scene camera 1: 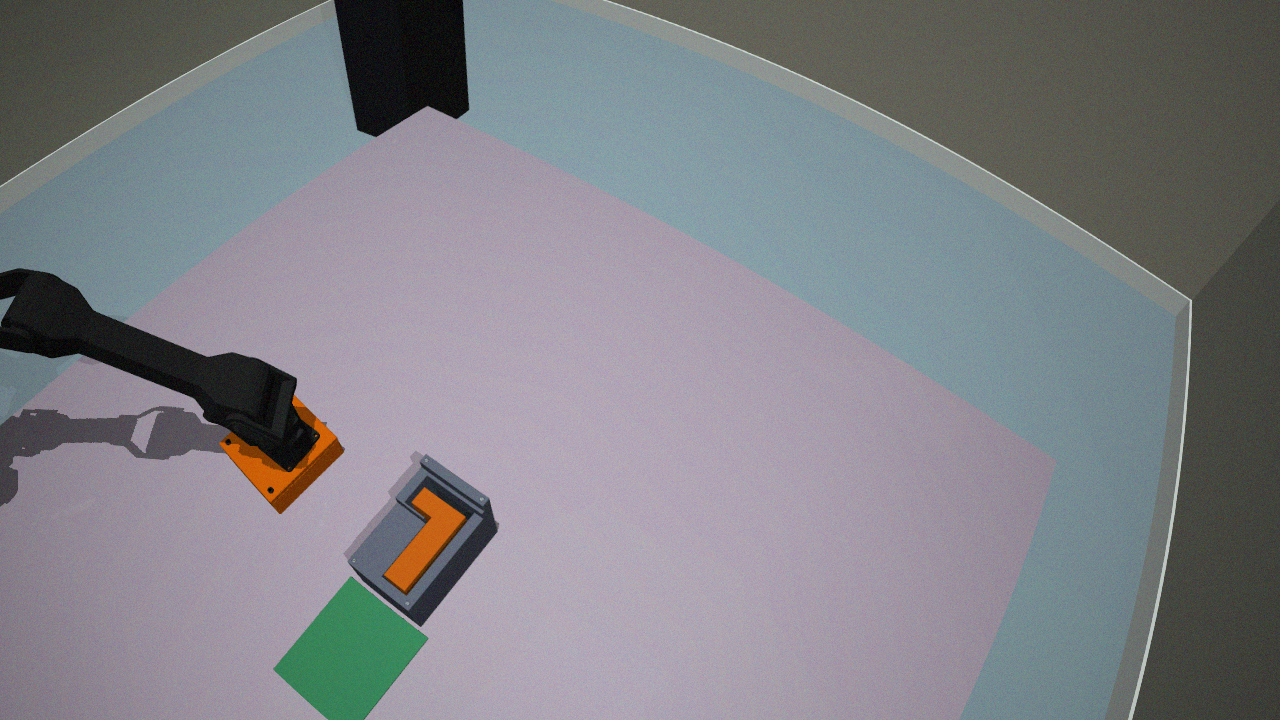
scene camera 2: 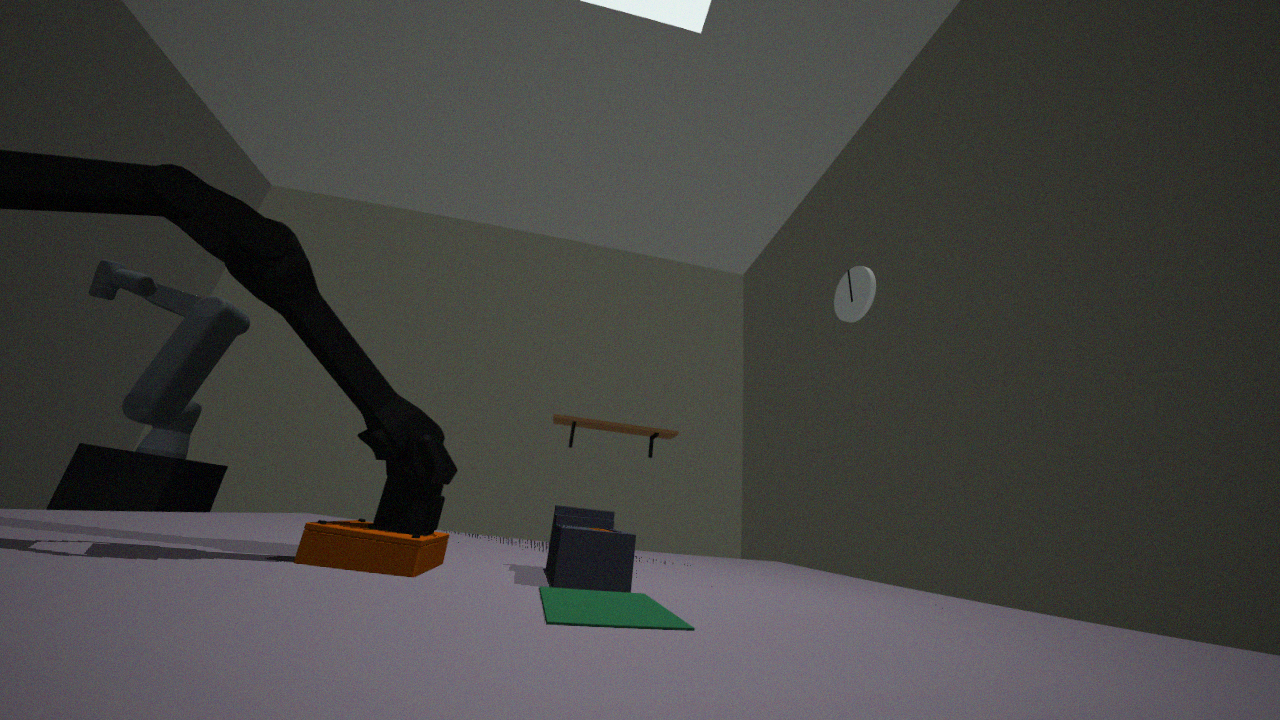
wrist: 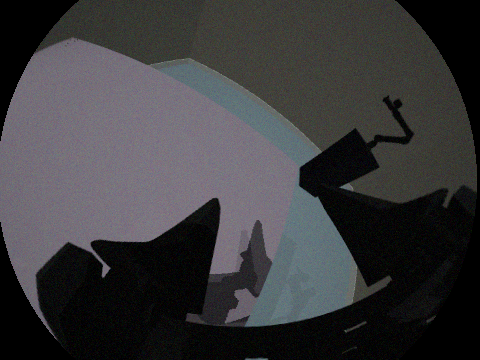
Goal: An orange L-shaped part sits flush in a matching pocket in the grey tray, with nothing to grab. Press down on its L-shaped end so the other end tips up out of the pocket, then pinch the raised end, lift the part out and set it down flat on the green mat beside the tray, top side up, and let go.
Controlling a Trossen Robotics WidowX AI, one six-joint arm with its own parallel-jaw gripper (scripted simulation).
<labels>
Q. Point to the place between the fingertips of my gripper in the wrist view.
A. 269, 196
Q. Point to an orange L-shaped part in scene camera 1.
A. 444, 522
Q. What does my gripper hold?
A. Nothing.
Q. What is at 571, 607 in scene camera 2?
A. A green mat.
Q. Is my gripper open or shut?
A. Open.
</labels>
